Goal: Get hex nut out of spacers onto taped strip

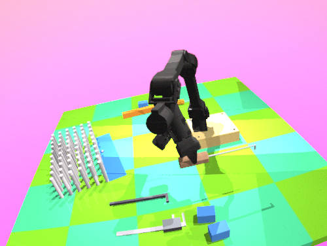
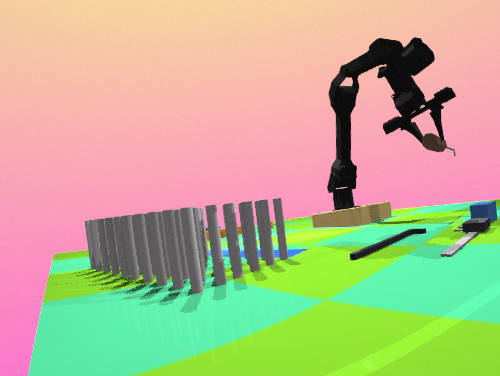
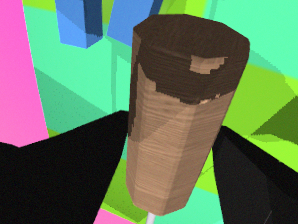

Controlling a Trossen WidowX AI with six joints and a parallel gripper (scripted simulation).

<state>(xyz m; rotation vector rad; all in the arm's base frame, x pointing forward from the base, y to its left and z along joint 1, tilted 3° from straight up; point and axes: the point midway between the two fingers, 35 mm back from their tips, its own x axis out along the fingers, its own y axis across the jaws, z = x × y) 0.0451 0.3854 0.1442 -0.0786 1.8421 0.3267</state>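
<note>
Right now my gripper tip is 100 mm past the wooden-handled hook tool, 20 mm to the left of it and 10 mm above it. The rest, counted from my gripper tip: blue taped strip (410 mm ahead, 310 mm to the right, 190 mm below); then orange bar (690 mm to the right, 310 mm ahead, 170 mm below).
</note>
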